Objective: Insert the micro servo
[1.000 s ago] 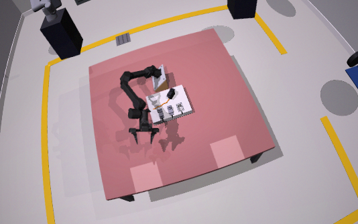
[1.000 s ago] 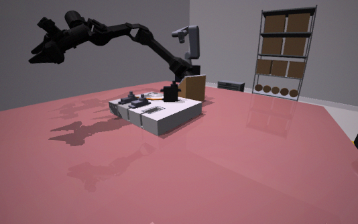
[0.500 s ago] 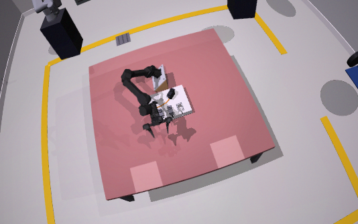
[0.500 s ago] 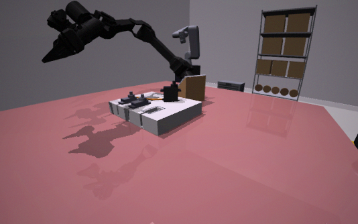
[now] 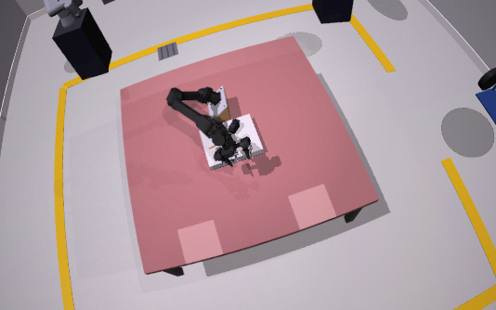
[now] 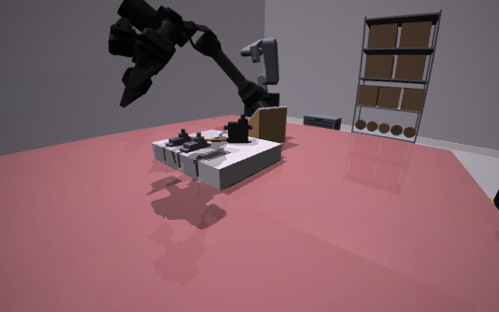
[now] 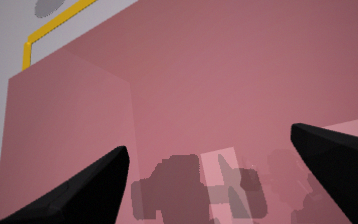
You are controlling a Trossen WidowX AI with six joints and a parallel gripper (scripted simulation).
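The white deck block is 260 mm behind my gripper tip, 50 mm to the right of it and 160 mm below it.
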